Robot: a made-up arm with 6 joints.
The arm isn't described. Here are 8 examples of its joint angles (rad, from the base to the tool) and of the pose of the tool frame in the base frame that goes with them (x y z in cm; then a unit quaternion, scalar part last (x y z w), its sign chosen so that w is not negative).
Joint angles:
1: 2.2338 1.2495 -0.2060 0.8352 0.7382 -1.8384
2: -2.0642 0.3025 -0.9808 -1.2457 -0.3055 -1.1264
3: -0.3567 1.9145 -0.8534 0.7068 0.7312 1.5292
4: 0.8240 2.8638 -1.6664 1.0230 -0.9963 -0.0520
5: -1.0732 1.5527 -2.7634 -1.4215 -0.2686 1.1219
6: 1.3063 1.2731 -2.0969 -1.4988 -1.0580 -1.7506
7: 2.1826 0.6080 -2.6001 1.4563 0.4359 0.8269
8: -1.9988 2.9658 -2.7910 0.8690 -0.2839 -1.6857
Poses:
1: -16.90 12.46 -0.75 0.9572 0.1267 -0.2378 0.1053
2: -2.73 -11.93 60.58 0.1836 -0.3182 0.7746 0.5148
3: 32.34 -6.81 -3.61 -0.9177 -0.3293 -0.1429 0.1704
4: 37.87 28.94 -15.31 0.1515 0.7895 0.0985 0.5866
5: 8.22 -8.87 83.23 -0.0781 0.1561 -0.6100 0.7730
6: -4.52 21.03 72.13 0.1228 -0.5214 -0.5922 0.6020
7: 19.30 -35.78 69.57 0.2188 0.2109 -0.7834 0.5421
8: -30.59 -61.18 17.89 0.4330 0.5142 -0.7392 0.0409
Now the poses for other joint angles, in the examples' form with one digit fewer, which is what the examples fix.
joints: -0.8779 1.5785 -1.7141 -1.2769 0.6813 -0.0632
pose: 24.5 -40.2 47.9 0.091 0.703 -0.694 0.123
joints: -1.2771 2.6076 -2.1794 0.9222 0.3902 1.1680
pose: 21.7 -59.9 9.1 0.873 -0.009 0.302 0.382
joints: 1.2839 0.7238 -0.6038 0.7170 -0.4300 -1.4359
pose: 12.3 30.7 37.2 -0.445 0.400 0.125 0.792
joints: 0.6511 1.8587 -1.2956 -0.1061 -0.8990 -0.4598
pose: 41.3 32.6 26.1 -0.331 0.433 0.075 0.835
